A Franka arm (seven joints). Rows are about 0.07 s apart.
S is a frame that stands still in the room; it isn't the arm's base.
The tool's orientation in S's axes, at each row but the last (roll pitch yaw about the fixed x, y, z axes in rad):
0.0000, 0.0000, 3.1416
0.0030, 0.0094, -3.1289
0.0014, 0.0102, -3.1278
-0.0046, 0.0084, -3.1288
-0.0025, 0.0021, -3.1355
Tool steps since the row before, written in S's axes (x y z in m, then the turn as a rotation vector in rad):
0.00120, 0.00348, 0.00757, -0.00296, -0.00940, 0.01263
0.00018, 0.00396, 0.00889, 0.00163, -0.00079, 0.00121
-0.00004, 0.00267, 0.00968, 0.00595, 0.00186, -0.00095
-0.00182, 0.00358, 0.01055, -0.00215, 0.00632, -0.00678
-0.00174, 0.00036, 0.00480, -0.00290, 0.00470, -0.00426
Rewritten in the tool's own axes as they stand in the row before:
-0.00120, -0.00348, 0.00757, 0.00296, 0.00940, 0.01263
-0.00031, -0.00393, 0.00890, -0.00163, 0.00081, 0.00119
-0.00010, -0.00266, 0.00968, -0.00597, -0.00178, -0.00101
0.00169, -0.00365, 0.01055, 0.00213, -0.00632, -0.00679
0.00173, -0.00038, 0.00480, 0.00288, -0.00471, -0.00427

